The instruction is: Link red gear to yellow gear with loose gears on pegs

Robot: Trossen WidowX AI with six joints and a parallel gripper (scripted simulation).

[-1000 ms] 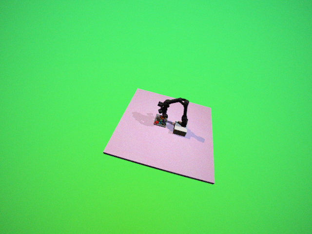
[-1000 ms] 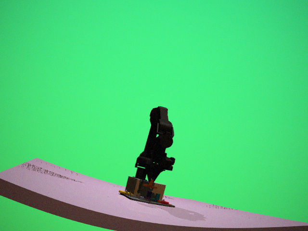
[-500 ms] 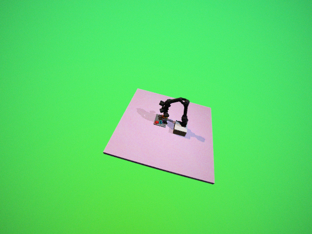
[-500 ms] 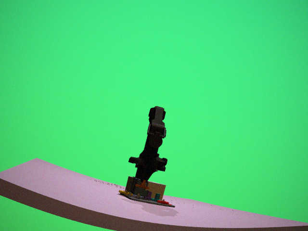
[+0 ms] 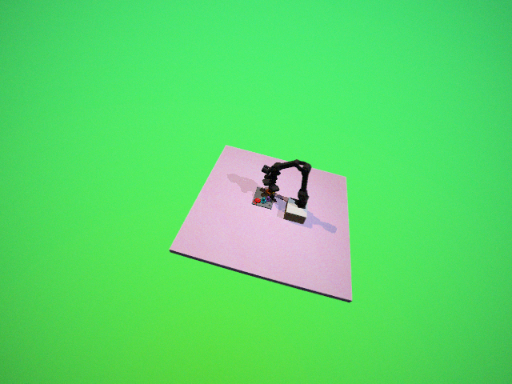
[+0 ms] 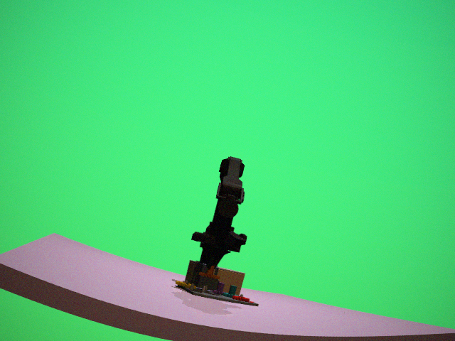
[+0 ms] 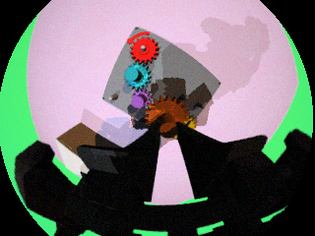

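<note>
Now: gripper tip 1 cm above the orange gear. The rest, counted from my gripper tip: yellow gear: 3 cm behind, 6 cm to the right, 7 cm below; then purple gear: 5 cm to the left, 6 cm below; then grey board: 3 cm ahead, 2 cm to the left, 8 cm below.
</note>
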